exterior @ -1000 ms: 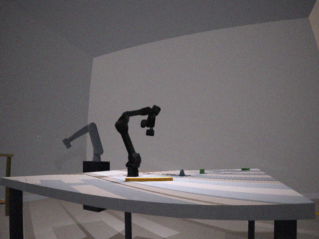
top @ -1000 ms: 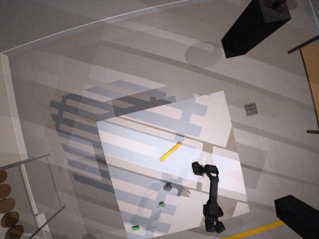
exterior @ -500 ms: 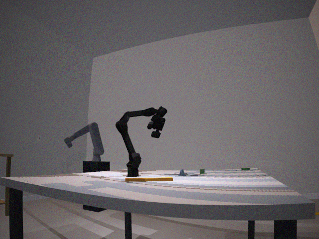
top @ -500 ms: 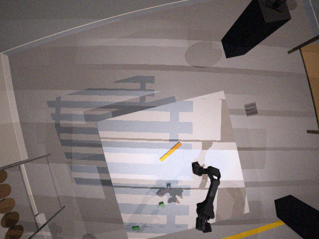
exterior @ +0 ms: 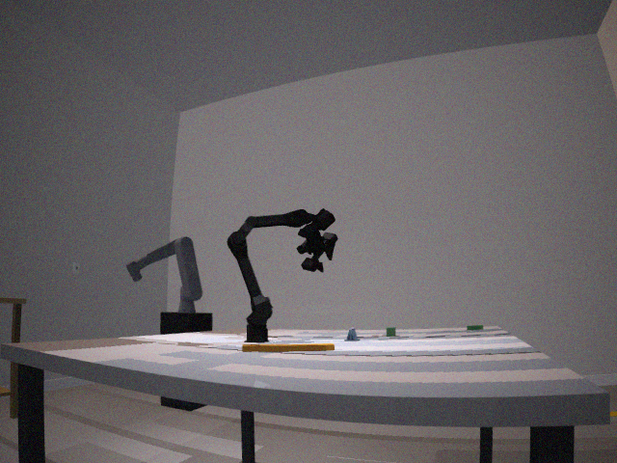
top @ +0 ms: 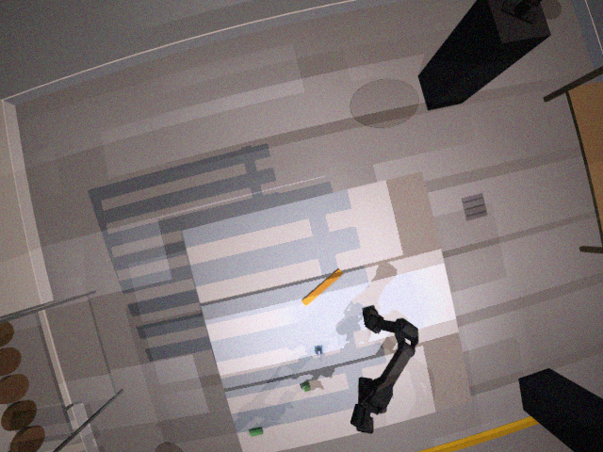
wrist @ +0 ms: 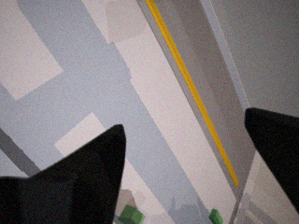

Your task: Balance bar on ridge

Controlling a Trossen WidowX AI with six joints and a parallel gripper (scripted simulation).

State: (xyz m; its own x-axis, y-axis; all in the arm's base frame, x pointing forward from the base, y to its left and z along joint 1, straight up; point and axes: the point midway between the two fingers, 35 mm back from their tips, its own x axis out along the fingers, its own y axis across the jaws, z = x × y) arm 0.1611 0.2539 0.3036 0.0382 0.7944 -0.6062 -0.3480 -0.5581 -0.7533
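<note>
Now: the orange bar 40 mm ahead of my gripper tip, 470 mm to the right of it and 270 mm below it.
</note>
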